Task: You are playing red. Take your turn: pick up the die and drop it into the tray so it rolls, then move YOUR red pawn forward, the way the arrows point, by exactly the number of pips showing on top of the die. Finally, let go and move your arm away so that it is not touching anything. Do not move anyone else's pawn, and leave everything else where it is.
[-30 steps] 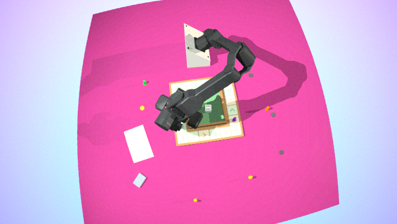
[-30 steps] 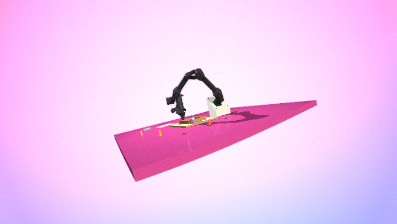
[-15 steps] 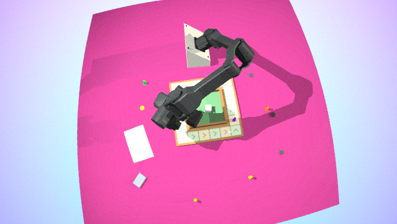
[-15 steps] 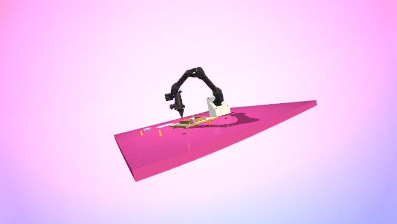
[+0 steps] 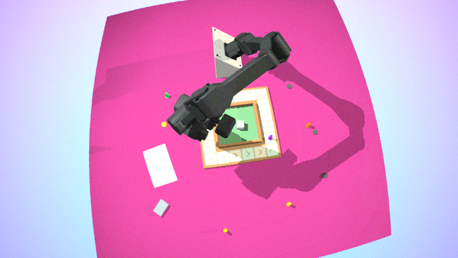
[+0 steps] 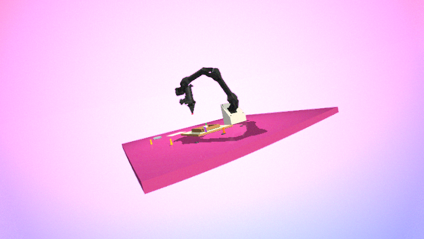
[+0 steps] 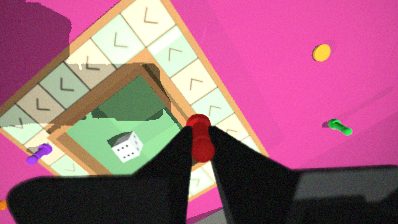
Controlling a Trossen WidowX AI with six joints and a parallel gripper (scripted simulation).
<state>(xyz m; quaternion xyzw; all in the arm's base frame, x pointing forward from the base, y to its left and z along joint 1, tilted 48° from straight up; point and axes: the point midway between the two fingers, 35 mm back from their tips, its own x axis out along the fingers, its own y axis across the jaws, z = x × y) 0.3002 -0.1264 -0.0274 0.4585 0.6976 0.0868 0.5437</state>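
My gripper tip is now 3 cm short of the purple pawn, 22 cm to the right of it and 12 cm above it. The rest, counted from my gripper tip: green tray 3 cm behind, 11 cm to the left, 14 cm below; red pawn 1 cm above; white die 3 cm behind, 12 cm to the left, 12 cm below.
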